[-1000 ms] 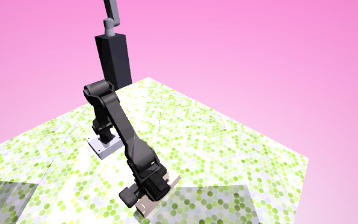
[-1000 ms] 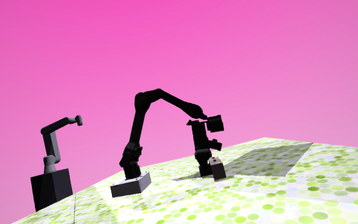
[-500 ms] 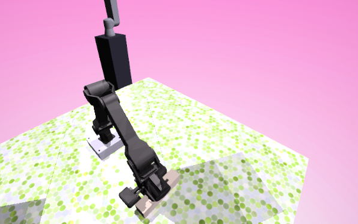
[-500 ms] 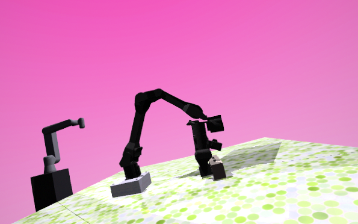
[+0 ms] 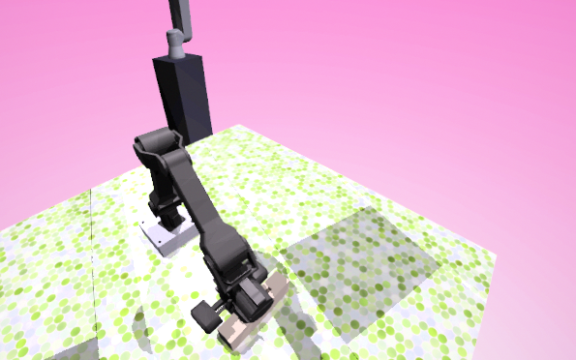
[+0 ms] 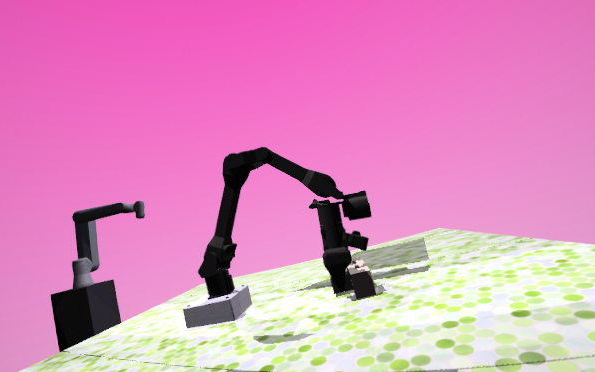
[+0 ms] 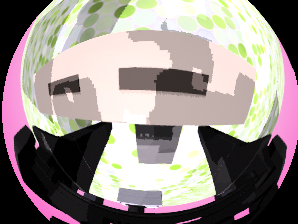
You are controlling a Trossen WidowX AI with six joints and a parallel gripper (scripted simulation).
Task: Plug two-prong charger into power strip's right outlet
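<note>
Now: gripper tip 2 cm short of the charger and 1 cm below it.
</note>
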